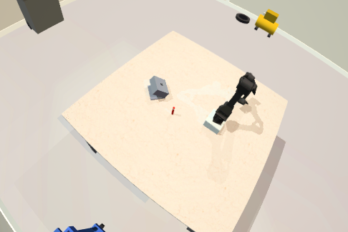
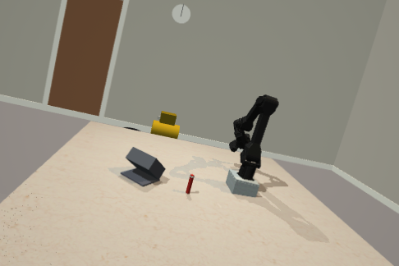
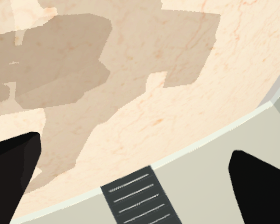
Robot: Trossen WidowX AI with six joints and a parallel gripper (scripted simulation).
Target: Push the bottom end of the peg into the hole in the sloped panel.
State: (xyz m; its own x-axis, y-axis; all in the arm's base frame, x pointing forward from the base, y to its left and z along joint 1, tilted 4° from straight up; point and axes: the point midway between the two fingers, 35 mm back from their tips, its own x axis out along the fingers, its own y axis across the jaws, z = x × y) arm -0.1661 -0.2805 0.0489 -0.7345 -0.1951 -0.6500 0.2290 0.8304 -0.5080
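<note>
My gripper tip is 490 mm short of the red square peg, 350 mm to the right of it and 20 mm above it. Round my gripper tip: sloped grey panel: 660 mm ahead, 240 mm to the left, 20 mm below.
</note>
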